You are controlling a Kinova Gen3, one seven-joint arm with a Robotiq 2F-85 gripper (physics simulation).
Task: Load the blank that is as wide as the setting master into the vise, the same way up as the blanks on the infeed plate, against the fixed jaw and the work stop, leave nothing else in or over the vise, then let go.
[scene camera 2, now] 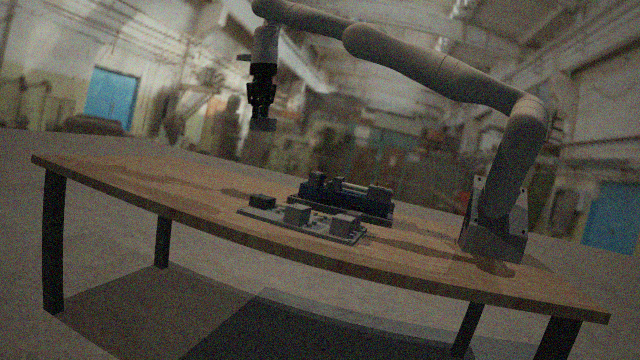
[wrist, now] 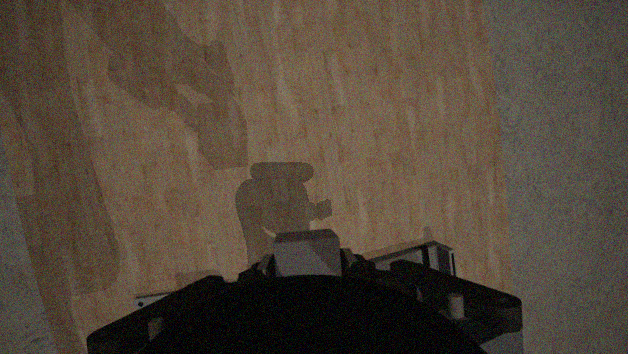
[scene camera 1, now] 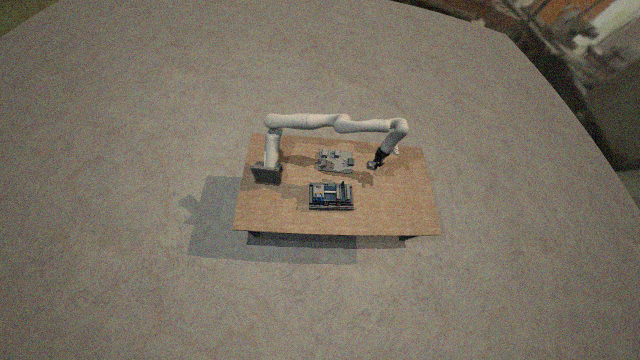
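Seen in the pictures: gripper, fingertip midpoint: (scene camera 2: 260, 120) (wrist: 308, 265) (scene camera 1: 374, 165); arm's base, link origin: (scene camera 2: 493, 204) (scene camera 1: 271, 165).
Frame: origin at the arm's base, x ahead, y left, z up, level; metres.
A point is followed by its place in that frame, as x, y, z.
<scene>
My gripper (scene camera 1: 376, 163) @(0.666, -0.032, 0.078) (scene camera 2: 262, 119) @(0.666, -0.032, 0.078) (wrist: 308, 265) @(0.666, -0.032, 0.078) is shut on a grey blank (scene camera 1: 371, 165) @(0.641, -0.042, 0.089) (scene camera 2: 264, 125) @(0.642, -0.008, 0.065) (wrist: 307, 254) @(0.676, -0.033, 0.085), held high above the table, to the right of the infeed plate in scene camera 1. The infeed plate (scene camera 1: 334, 169) @(0.444, 0.042, -0.124) (scene camera 2: 265, 216) @(0.536, 0.191, -0.124) carries blocks: a dark one (scene camera 2: 262, 201) @(0.565, 0.131, -0.105) at one end and two grey ones (scene camera 2: 297, 214) @(0.468, 0.205, -0.100) (scene camera 2: 344, 225) @(0.372, 0.204, -0.099). The blue and grey vise (scene camera 1: 331, 196) @(0.395, -0.189, -0.072) (scene camera 2: 345, 198) @(0.400, -0.109, -0.085) stands beside the plate; its corner (wrist: 441, 257) @(0.531, -0.259, -0.102) shows in the wrist view. Which block is the setting master, and whether anything lies between the jaws, I cannot tell.
The wooden table (scene camera 1: 395, 205) @(0.876, -0.245, -0.132) (scene camera 2: 165, 185) @(0.835, 0.132, -0.132) (wrist: 400, 125) @(0.752, -0.248, -0.132) carries the arm's base (scene camera 1: 266, 174) @(-0.026, -0.062, -0.003) (scene camera 2: 492, 240) @(-0.005, 0.058, -0.087) at its other end. Arm shadows fall on the table top. The plate and vise lie close together, between base and gripper in scene camera 1.
</scene>
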